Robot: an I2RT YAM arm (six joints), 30 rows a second.
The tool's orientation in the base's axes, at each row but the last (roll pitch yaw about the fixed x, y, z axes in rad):
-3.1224 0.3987 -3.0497
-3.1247 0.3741 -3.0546
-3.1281 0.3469 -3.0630
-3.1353 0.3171 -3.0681
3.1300 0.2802 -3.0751
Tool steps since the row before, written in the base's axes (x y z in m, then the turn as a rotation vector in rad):
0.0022 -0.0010 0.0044 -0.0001 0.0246 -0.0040
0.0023 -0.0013 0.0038 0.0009 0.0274 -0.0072
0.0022 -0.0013 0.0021 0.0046 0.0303 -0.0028
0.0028 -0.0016 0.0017 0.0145 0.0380 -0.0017
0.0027 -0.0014 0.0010 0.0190 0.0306 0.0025
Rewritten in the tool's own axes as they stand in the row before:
-0.0036 -0.0013 -0.0032 -0.0004 0.0246 0.0041
-0.0034 -0.0015 -0.0027 -0.0004 0.0273 0.0074
-0.0027 -0.0015 -0.0012 -0.0056 0.0299 0.0046
-0.0031 -0.0018 -0.0008 -0.0159 0.0369 0.0068
-0.0028 -0.0016 -0.0003 -0.0209 0.0292 0.0037

